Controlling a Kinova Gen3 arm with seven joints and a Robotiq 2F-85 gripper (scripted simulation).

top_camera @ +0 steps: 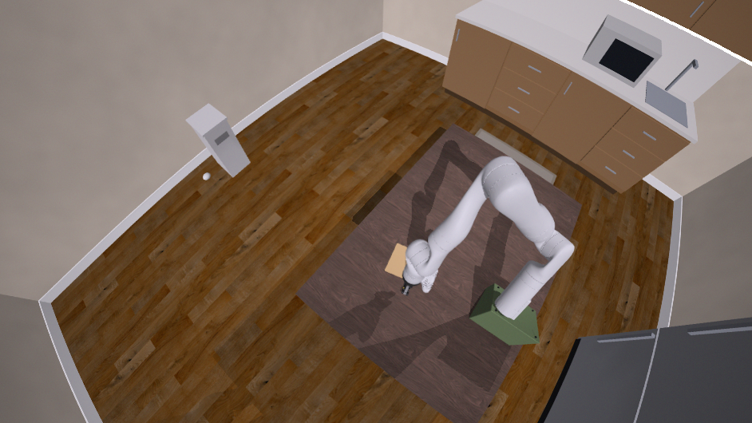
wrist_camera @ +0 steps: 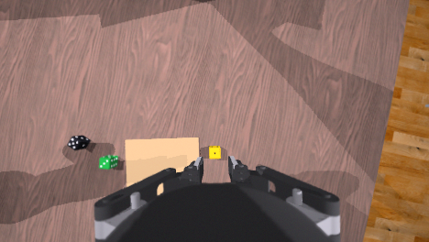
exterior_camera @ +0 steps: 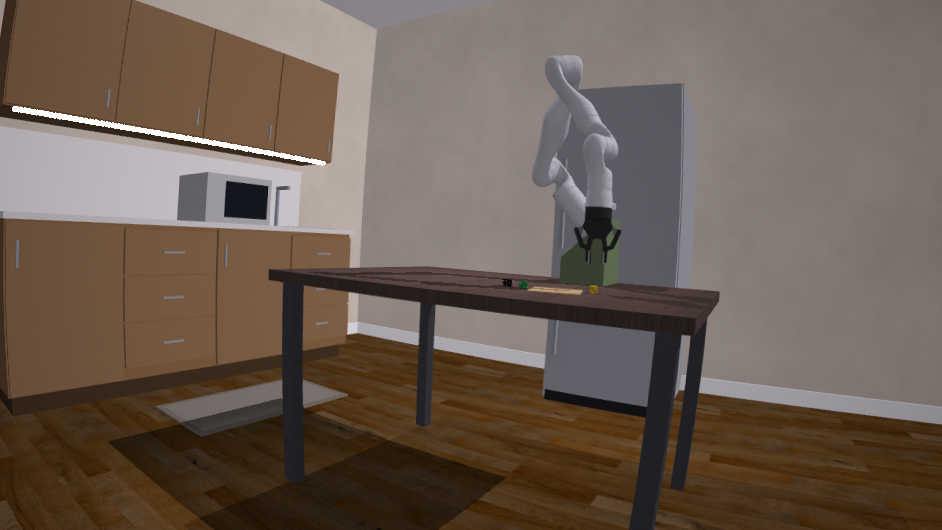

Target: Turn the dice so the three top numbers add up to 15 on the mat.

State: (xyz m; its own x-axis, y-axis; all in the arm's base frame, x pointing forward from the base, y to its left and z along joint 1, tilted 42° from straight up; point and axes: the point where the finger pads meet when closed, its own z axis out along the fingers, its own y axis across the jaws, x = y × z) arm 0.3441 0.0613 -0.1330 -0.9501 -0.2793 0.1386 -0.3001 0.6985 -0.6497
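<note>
My hand is 9 cm above the yellow die. Also, from my hand: black die: 25 cm to the right, 9 cm below, 6 cm ahead; green die: 19 cm to the right, 9 cm below, 7 cm ahead; tan mat: 10 cm below, 8 cm to the right, 7 cm ahead.
</note>
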